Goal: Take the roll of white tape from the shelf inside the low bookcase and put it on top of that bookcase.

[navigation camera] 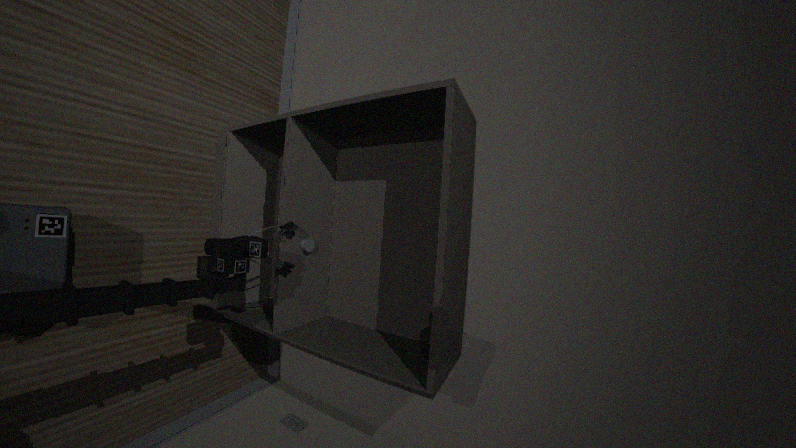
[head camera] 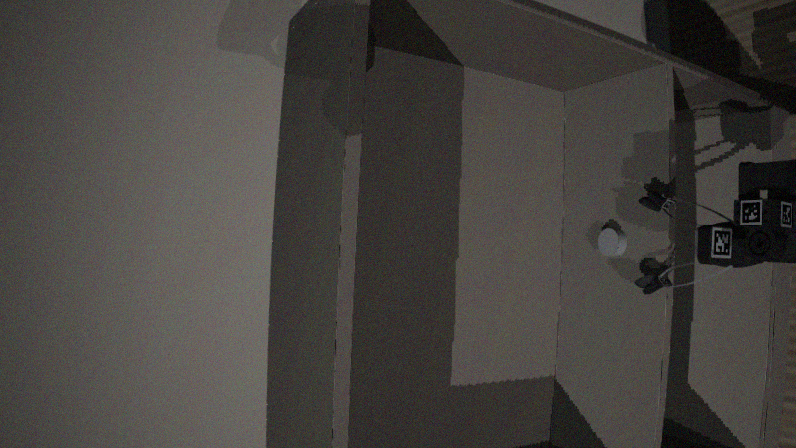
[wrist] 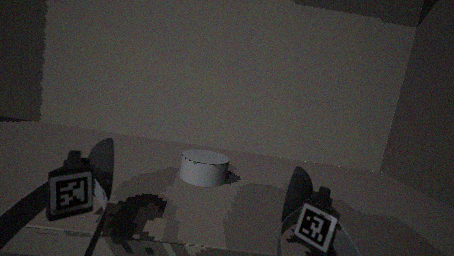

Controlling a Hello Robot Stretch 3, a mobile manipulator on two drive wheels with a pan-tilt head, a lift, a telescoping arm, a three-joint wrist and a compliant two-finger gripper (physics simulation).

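The roll of white tape lies flat on the shelf inside the low bookcase. My gripper is open, with its fingers wide apart and reaching in over the shelf's front edge. The tape is a little beyond the fingertips, between the lines of the two fingers and touching neither. In the wrist view it shows nearer the left finger. The bookcase's top board shows as a dark band in the head view.
The bookcase's side panel and back panel enclose the shelf space. A lower compartment lies under the shelf. The telescoping arm extends over the wooden floor. The wall stands behind.
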